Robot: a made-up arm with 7 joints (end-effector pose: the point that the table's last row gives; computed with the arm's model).
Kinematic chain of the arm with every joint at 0, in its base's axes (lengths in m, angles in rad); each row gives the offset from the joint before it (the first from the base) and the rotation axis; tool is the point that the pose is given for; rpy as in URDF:
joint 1: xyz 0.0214 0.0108 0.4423 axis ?
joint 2: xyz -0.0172 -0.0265 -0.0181 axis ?
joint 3: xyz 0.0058 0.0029 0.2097 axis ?
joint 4: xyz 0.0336 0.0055 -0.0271 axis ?
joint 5: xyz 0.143 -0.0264 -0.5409 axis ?
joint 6: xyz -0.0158 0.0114 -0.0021 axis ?
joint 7: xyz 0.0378 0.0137 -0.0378 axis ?
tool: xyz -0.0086 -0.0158 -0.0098 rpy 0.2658 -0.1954 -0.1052
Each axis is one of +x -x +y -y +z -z.
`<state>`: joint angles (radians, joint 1 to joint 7).
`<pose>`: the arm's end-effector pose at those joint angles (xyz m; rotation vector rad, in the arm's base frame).
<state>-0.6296 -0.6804 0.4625 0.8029 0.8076 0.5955 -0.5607</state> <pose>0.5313 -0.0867 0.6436 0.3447 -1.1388 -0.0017</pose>
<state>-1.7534 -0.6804 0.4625 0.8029 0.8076 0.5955 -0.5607</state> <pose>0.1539 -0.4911 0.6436 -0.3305 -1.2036 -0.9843</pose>
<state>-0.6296 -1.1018 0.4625 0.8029 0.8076 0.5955 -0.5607</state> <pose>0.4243 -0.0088 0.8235 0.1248 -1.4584 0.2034</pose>
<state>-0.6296 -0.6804 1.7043 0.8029 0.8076 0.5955 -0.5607</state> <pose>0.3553 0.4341 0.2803 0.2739 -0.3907 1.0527</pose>
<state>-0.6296 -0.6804 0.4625 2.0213 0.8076 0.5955 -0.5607</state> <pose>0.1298 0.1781 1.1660 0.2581 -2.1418 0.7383</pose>
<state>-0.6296 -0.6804 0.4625 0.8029 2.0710 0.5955 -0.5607</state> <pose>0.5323 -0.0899 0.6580 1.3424 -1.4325 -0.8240</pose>
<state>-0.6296 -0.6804 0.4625 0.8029 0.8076 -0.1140 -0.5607</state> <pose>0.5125 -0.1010 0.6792 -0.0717 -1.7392 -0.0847</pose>
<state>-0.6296 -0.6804 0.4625 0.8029 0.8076 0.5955 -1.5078</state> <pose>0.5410 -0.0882 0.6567 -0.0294 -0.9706 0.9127</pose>
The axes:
joint 1: +z
joint 2: +y
joint 3: +z
joint 4: -y
joint 5: -z
joint 6: +y
joint 7: -z

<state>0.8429 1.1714 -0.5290 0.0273 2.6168 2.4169 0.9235</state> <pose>-0.0163 -0.2728 0.0904 -0.8097 -1.1120 2.6979</pose>
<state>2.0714 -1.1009 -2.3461 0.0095 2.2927 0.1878 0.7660</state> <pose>0.0155 0.3236 0.0997 1.0281 -1.1090 2.5607</pose>
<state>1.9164 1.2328 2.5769 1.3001 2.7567 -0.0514 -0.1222</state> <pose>-0.2892 -0.1494 0.9573 -1.2781 1.5460 0.3438</pose>
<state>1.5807 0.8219 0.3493 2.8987 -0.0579 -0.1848 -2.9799</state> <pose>0.0210 0.5695 0.9651 1.1708 1.9493 -1.3711</pose>
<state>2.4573 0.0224 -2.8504 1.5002 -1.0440 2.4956 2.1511</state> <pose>0.5360 -0.2439 0.6554 -2.0277 -0.6553 -2.1501</pose>
